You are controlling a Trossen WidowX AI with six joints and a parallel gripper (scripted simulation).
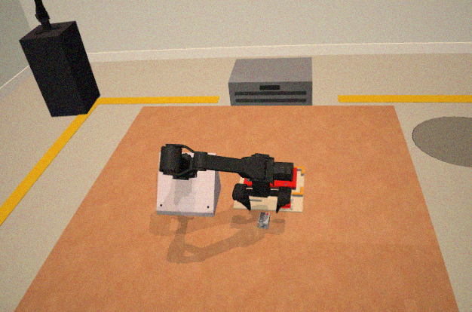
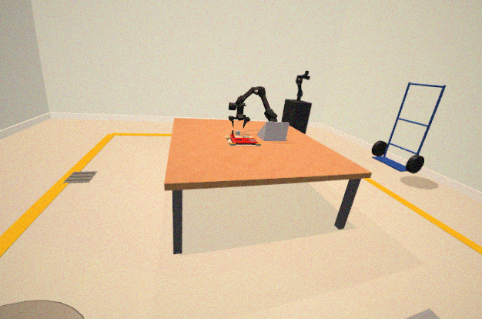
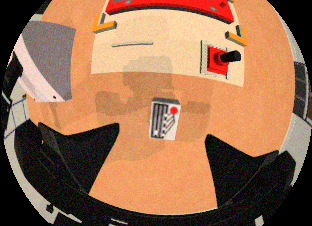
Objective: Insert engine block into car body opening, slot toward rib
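The grey engine block lies 50 mm below my gripper tip. From my gripper tip the other things lie so: cream base board 180 mm to the left, 50 mm below, 30 mm ahead.
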